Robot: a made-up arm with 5 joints.
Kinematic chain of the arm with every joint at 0, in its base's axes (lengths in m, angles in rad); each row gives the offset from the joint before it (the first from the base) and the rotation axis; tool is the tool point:
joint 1: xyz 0 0 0.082 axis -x
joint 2: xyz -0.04 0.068 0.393 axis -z
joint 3: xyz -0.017 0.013 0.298 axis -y
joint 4: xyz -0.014 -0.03 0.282 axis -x
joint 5: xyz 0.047 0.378 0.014 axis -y
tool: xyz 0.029 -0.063 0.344
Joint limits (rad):
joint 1: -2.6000..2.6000
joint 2: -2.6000..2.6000
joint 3: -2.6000..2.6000
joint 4: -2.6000..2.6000
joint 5: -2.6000..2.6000
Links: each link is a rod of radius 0.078 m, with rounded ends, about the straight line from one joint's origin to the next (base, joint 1, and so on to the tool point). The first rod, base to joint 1, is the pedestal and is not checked.
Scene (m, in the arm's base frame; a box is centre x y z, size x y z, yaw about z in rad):
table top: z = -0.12
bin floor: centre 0.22 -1 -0.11 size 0.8 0.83 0.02 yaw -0.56
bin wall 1: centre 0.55 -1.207 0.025 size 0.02 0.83 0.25 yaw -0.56
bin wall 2: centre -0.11 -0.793 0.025 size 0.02 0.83 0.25 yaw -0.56
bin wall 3: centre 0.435 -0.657 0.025 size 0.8 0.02 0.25 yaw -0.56
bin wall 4: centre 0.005 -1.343 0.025 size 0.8 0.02 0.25 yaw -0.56
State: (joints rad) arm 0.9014 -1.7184 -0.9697 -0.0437 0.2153
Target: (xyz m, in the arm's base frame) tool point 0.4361 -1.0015 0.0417
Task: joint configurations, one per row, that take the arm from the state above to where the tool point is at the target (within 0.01 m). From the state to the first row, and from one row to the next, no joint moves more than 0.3 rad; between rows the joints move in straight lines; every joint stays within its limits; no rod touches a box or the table.
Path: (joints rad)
1: 0.6084 -1.8311 -0.6876 -0.1062 0.2944
2: 0.3153 -1.9438 -0.4055 -0.1687 0.3734
3: 0.0223 -2.0566 -0.1234 -0.2312 0.4525
4: -0.2708 -2.1693 0.1587 -0.2937 0.5316
5: -0.5638 -2.2820 0.4408 -0.3562 0.6106
6: -0.8569 -2.3947 0.7229 -0.4187 0.6897
7: -1.1499 -2.5075 1.0050 -0.4812 0.7688

